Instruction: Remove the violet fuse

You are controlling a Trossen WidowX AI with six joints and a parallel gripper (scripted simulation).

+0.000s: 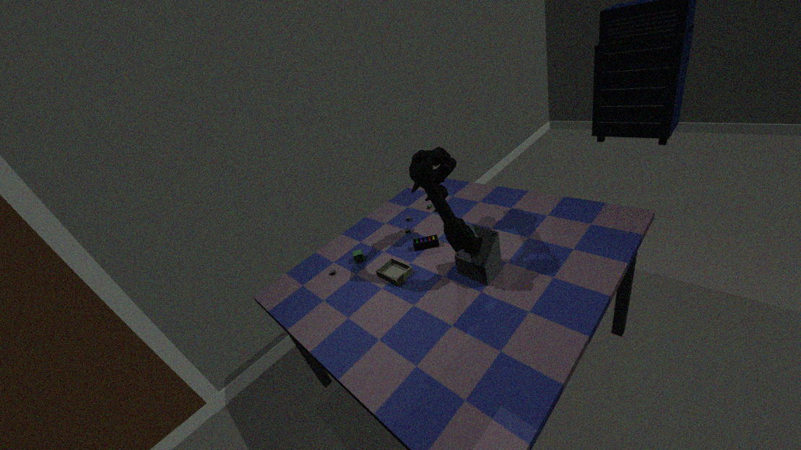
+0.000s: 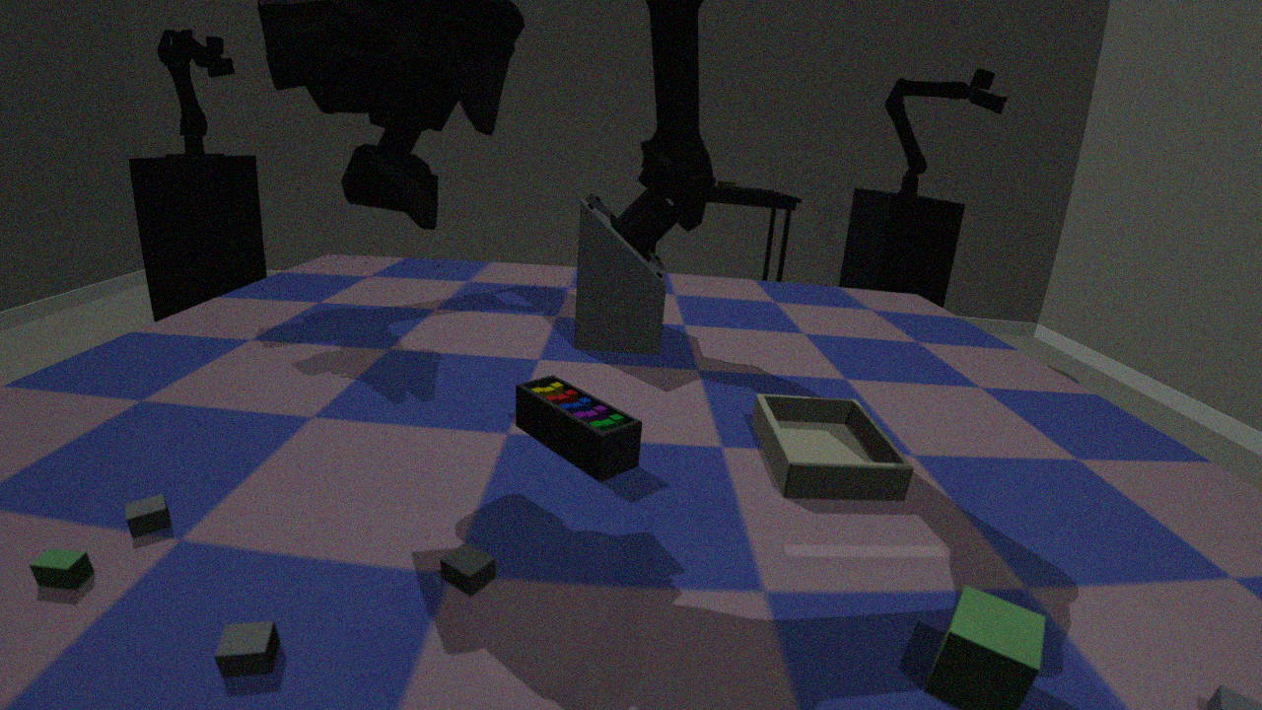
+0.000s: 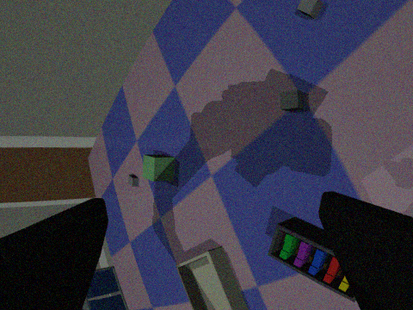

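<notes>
My gripper tip is now 4 cm past the violet fuse, 10 cm to the right of it and 19 cm above it. From my gripper tip the other things lie so: tray 4 cm behind, 30 cm to the left, 21 cm below; then green cube 21 cm ahead, 29 cm to the left, 19 cm below.
</notes>
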